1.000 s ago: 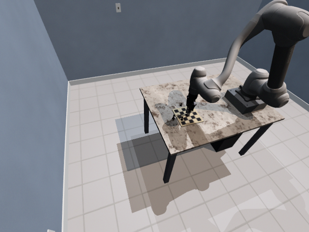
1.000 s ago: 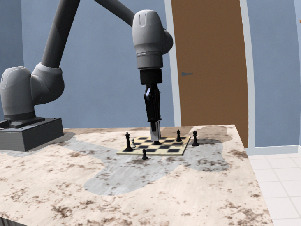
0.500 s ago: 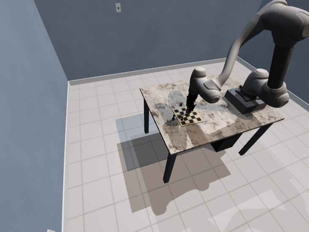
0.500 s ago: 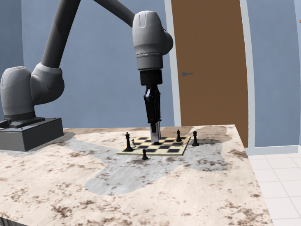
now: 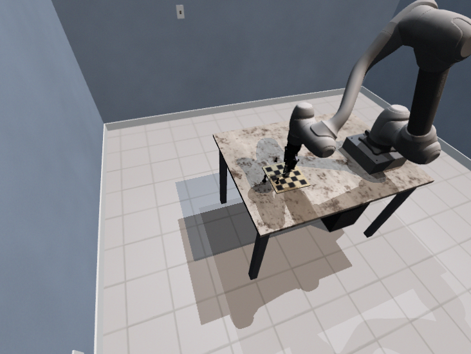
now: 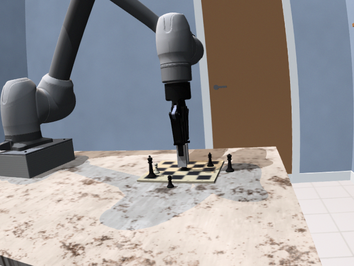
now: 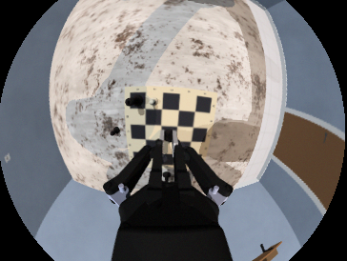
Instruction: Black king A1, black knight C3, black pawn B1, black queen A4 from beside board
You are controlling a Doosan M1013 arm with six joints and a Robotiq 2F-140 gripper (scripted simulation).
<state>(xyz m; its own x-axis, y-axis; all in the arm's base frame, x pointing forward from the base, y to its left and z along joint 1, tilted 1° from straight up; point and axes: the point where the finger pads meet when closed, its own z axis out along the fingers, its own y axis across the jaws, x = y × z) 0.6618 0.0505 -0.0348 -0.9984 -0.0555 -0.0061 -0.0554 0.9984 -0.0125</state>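
Right now the small chessboard is 5 cm below my hand. The rest, counted from my hand: black king 8 cm to the right, 7 cm behind, 1 cm below; then white pawn 7 cm behind, 4 cm to the right, 3 cm below; then black pawn 14 cm to the right, 4 cm below, 1 cm ahead.
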